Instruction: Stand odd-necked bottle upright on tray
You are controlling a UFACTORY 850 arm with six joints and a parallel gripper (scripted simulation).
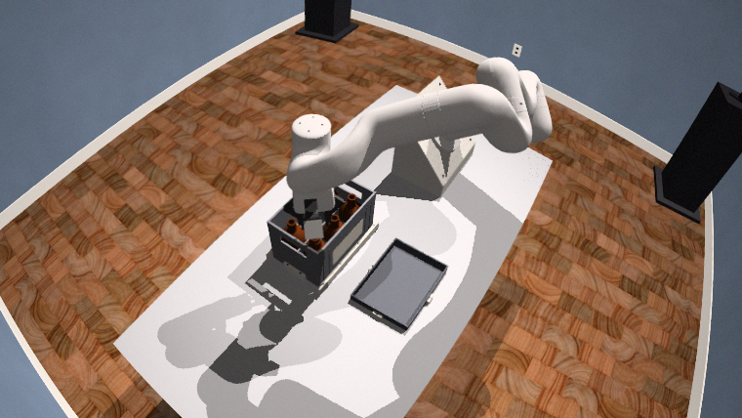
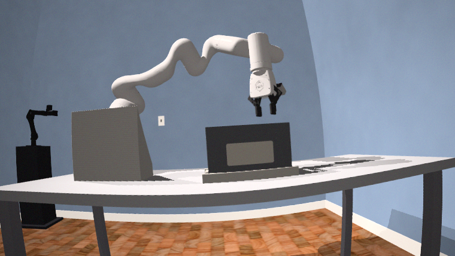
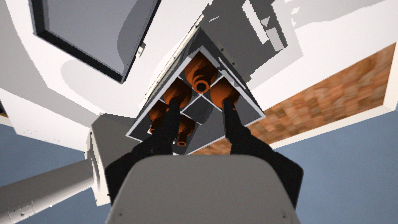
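Right now the bottle is 150 mm below my hand. Round my hand: dark grey crate (90 mm behind, 30 mm to the right, 150 mm below); then dark tray (70 mm behind, 240 mm to the left, 220 mm below).
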